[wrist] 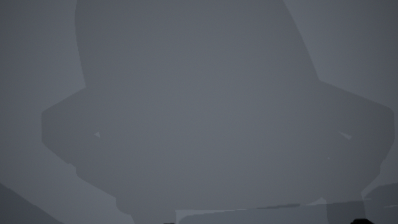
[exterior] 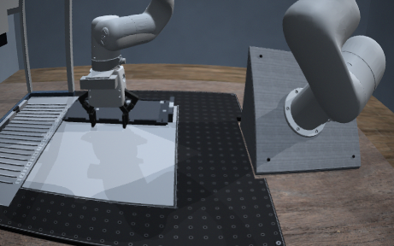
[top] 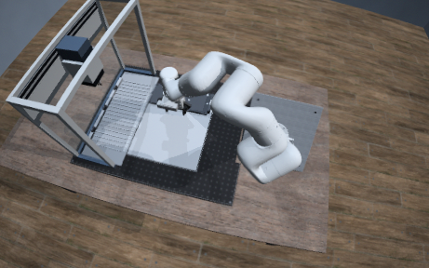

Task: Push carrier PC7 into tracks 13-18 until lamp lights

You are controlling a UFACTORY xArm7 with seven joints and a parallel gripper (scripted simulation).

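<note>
Now: the pale grey sheet 10 mm behind my hand, 70 mm to the left of it and 10 mm below it. The rest, counted from my hand: carrier PC7: 80 mm to the right.
</note>
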